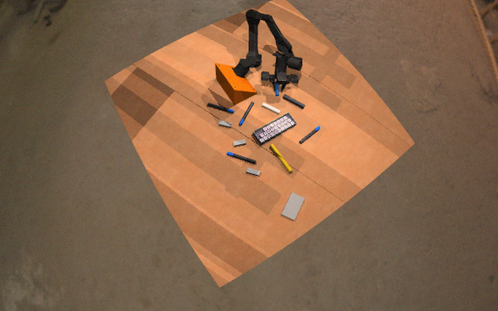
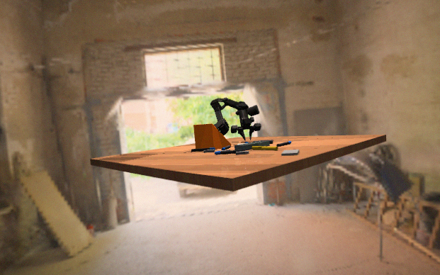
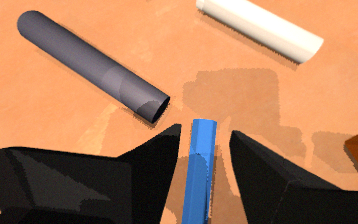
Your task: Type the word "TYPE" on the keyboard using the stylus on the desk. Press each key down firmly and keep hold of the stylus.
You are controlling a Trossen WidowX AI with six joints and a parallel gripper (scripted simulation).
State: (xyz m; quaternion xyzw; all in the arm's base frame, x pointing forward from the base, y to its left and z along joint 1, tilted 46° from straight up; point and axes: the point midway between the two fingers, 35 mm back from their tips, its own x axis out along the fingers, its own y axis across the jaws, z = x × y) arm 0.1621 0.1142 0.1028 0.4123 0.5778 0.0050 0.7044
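My gripper tip is 60 mm past the blue stylus, 30 mm to the right of it and 20 mm above it. Round my gripper tip: dark cylinder 80 mm ahead, 60 mm to the left, 20 mm below; then yellow stick 320 mm ahead, 150 mm to the right, 20 mm below; then white cylinder 70 mm to the right, 70 mm ahead, 20 mm below.
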